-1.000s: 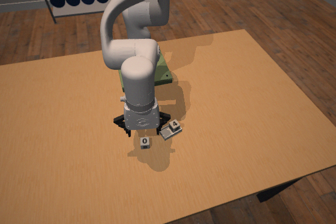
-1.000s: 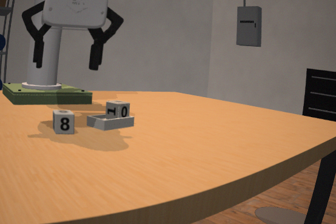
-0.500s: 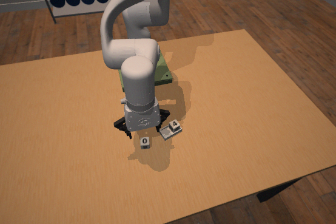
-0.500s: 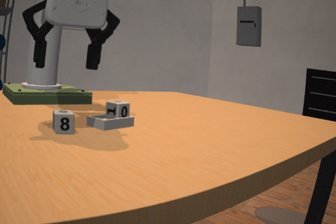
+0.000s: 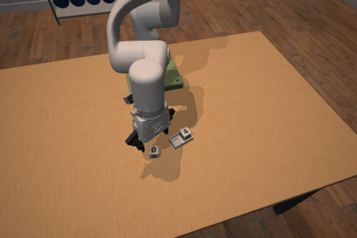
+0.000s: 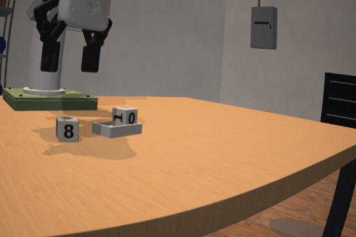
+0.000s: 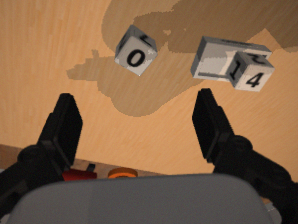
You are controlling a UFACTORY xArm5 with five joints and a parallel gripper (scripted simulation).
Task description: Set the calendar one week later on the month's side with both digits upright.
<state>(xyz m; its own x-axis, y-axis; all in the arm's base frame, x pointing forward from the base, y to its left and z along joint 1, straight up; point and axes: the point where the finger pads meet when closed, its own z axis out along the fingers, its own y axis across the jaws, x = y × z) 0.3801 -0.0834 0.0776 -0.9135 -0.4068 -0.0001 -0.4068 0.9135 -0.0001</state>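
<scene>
Now: hand 9 cm above the digit cube. Round my hand: tray 11 cm to the left, 10 cm below, 3 cm behind.
</scene>
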